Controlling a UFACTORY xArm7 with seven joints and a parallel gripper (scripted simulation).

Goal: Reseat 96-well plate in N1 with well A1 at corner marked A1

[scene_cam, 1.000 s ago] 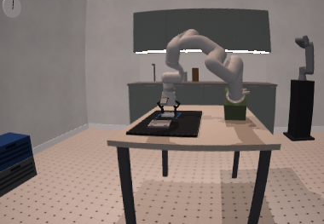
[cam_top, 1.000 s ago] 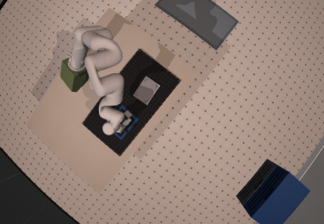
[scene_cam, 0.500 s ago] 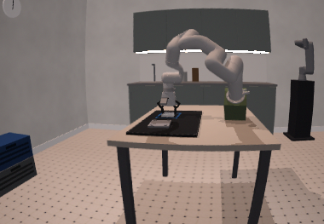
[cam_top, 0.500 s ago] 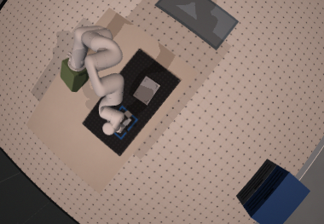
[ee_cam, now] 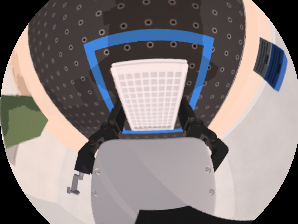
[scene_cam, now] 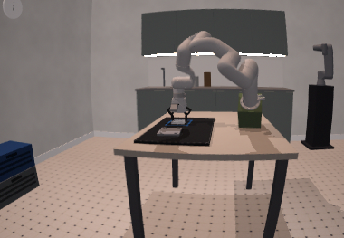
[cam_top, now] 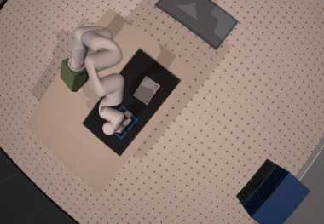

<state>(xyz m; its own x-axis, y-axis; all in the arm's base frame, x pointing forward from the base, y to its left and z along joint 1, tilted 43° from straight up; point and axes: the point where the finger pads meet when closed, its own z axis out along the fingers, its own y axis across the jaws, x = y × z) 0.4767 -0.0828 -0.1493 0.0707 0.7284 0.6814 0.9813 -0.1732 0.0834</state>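
My gripper is now 10 mm short of the grey plate nest N1, 290 mm to the right of it and 10 mm above it. Also, from my hand: white 96-well plate: 10 mm below.
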